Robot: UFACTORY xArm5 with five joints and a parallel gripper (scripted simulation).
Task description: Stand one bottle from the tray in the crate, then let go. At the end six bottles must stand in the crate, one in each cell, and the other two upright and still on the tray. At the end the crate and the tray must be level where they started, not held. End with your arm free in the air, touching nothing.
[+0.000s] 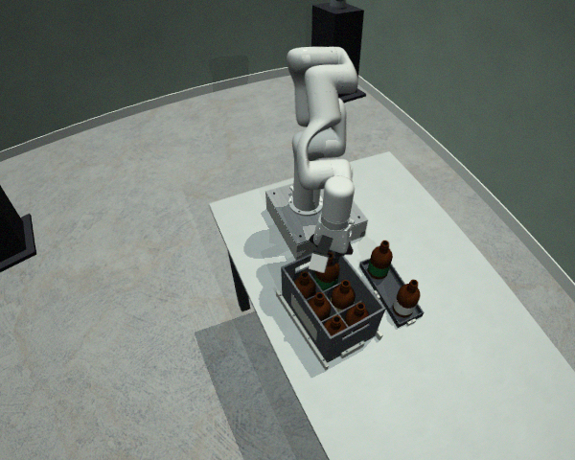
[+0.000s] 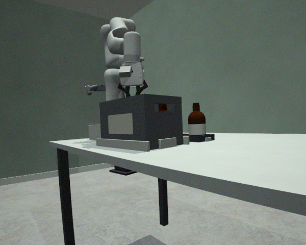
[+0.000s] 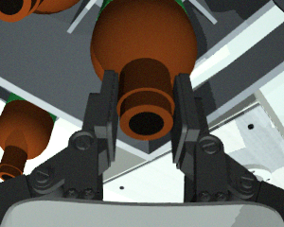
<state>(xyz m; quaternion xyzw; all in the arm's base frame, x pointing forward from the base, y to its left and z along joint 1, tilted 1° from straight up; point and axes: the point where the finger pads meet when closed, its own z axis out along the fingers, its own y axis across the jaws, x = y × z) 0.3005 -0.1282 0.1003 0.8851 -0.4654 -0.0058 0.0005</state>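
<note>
Right now the dark grey crate is 11 cm below my hand, 9 cm ahead of it and 5 cm to the right of it. Also, from my hand: dark tray 19 cm to the left, 18 cm below, 12 cm ahead.
</note>
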